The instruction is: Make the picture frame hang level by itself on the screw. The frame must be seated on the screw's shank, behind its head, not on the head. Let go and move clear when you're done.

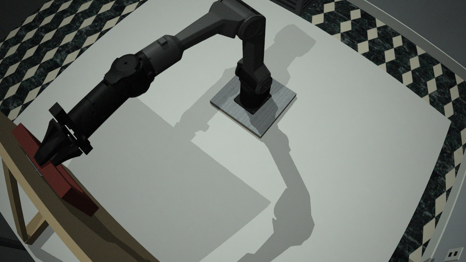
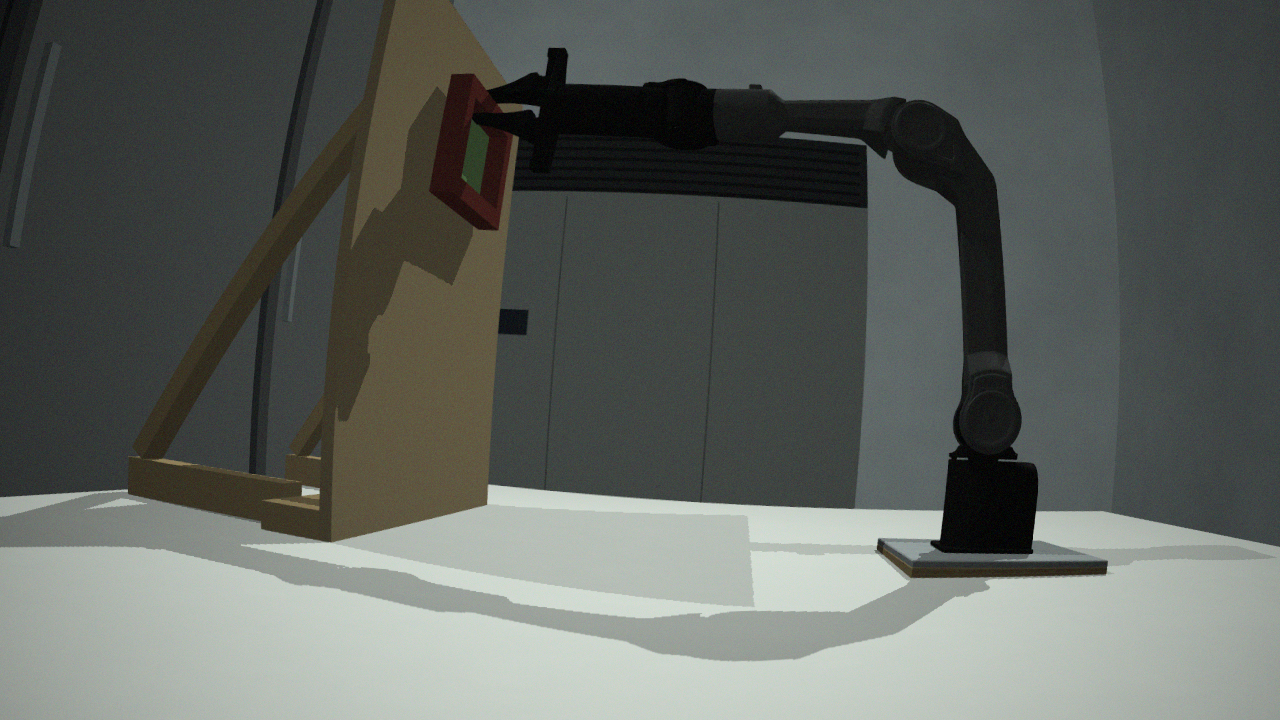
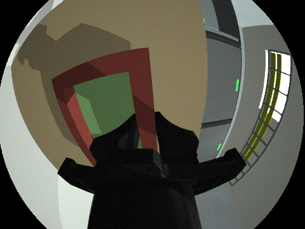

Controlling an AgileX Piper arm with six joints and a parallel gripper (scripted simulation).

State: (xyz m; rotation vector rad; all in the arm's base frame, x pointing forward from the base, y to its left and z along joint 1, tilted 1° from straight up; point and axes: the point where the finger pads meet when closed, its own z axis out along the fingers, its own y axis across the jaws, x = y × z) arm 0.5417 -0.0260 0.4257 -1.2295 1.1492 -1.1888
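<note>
The picture frame is 5 cm below my hand, 1 cm to the right of it and 1 cm ahead of it. The rest, counted from my hand: upright wooden board 18 cm below, 3 cm ahead.
</note>
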